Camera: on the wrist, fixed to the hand. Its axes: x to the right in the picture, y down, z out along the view.
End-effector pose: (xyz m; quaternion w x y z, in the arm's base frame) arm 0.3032 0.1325 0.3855 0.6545 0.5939 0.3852 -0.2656
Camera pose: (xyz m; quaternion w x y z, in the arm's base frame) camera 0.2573 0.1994 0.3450 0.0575 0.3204 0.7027 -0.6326
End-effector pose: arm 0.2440 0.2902 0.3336 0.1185 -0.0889 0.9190 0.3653
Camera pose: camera 0.2311 0.2018 0.3494 0.2174 -0.7221 0.6535 -0.0654
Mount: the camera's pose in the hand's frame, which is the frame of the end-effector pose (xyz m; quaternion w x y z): 0.0147 -0.0499 -0.0743 0.6666 0.2326 0.1472 -0.6927
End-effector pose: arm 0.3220 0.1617 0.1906 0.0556 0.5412 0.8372 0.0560
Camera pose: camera 0.2597 0.1523 0.2558 0.1733 0.2145 -0.9542 0.1163
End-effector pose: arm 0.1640 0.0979 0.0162 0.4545 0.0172 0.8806 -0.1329
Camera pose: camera 0.0887 0.0670 0.0562 0.0773 -0.4733 0.6349 -0.6057
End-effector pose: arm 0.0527 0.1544 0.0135 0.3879 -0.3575 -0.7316 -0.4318
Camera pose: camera 0.0226 0.0711 0.0329 0.1503 0.4223 -0.7787 -0.4390
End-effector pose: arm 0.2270 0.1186 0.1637 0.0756 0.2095 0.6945 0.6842
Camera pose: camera 0.1753 0.0573 0.1213 0.3734 -0.4246 0.7783 0.2730
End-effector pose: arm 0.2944 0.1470 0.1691 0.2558 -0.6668 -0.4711 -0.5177
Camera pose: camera 0.2167 0.1120 0.2002 0.0363 0.0175 -0.8587 -0.5109
